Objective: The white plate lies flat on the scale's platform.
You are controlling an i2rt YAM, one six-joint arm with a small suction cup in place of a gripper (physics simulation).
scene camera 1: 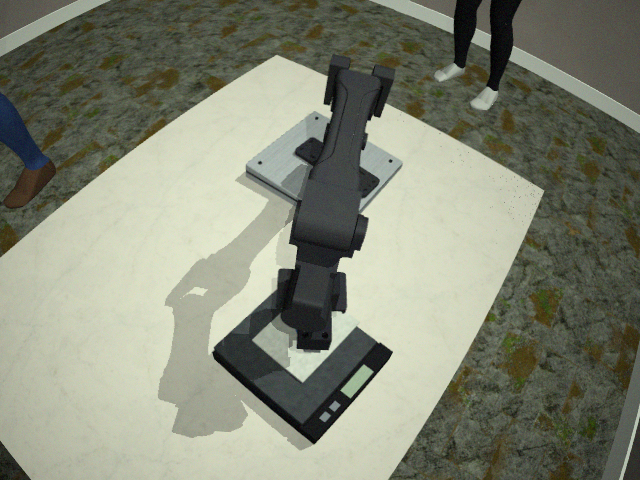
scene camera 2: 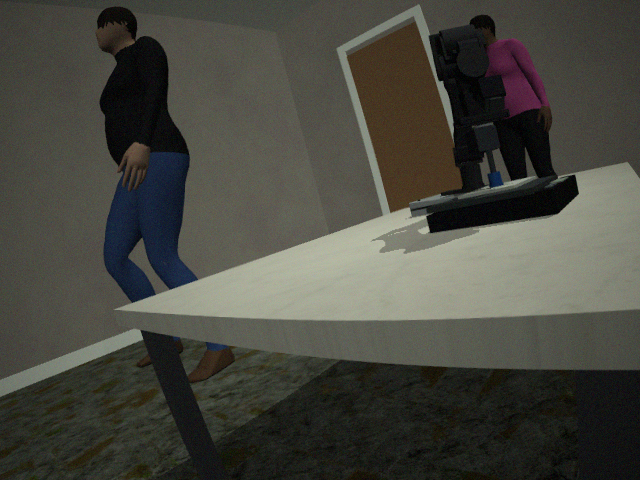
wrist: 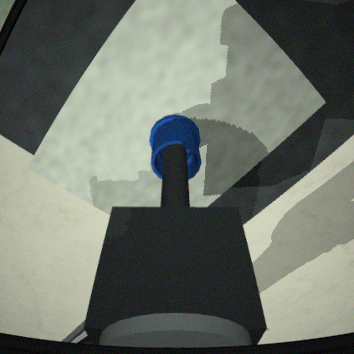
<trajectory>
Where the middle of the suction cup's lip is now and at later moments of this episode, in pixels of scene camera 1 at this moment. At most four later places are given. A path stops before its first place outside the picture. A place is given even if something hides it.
My suction cup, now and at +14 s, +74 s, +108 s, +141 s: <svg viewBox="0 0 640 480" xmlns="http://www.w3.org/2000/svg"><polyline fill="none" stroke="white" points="304,327 308,309 264,196 302,311 303,317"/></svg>
</trajectory>
